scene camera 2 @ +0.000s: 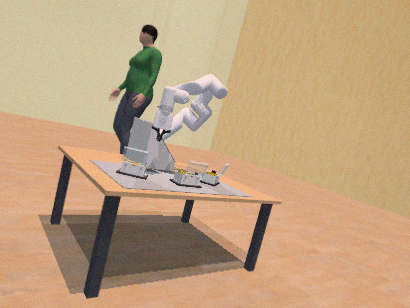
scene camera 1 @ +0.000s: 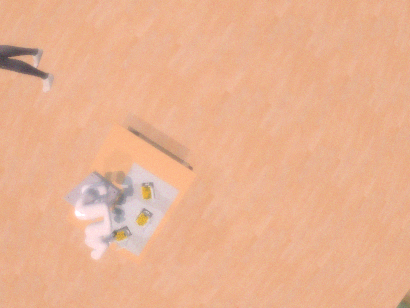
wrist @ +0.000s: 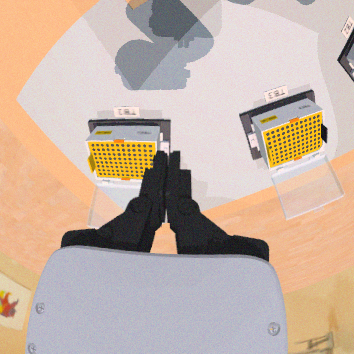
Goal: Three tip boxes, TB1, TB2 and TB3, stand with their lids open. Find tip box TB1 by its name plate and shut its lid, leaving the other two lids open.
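Places are measured from the arm's base along level axes (x ahead, y left, z up), in metres.
Pixels of known places: gripper, between the fingertips: (scene camera 2: 158, 141) (scene camera 1: 115, 231) (wrist: 168, 166); arm's base, origin of its link: (scene camera 2: 156, 137) (scene camera 1: 95, 201).
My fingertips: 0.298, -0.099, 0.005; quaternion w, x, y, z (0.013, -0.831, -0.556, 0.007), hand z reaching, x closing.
Observation:
Ahead of a thing's pixels: the offset from my fingertips to its middle, as dx, dy, dz. "pt": to the spot under its first point. Level surfaces: height alone.
Tip box TB1 @(+0.059, -0.122, -0.132) (wrist: 123, 159) (scene camera 1: 121, 234) (scene camera 2: 211, 177) has a yellow rack; its plate @(pt -0.002, -0.094, -0.194) (wrist: 126, 111) reads upside down in the wrist view. Its clear lid (wrist: 101, 206) (scene camera 2: 225, 170) stands open, partly hidden by a finger in the wrist view. TB3 @(+0.119, +0.170, -0.132) (wrist: 294, 140) (scene camera 1: 143, 217) (scene camera 2: 186, 177) has its lid @(pt +0.192, +0.182, -0.091) (wrist: 310, 187) open. TB2 (scene camera 1: 147, 191) (scene camera 2: 133, 167) shows partly at the wrist view's right edge; its lid (scene camera 2: 136, 154) is open. My gripper (wrist: 168, 166) (scene camera 2: 160, 136) is shut and empty, above the mat; its fingertips appear beside TB1 in the wrist view.
A grey mat @(dz -0.196) (scene camera 1: 162, 191) (scene camera 2: 107, 170) (wrist: 215, 100) lies under the boxes on the wooden table @(dz -0.199) (scene camera 1: 120, 145) (scene camera 2: 75, 155). A tall grey panel (scene camera 2: 141, 132) stands at the arm's base. A person (scene camera 2: 142, 70) (scene camera 1: 22, 67) in green stands beyond the table.

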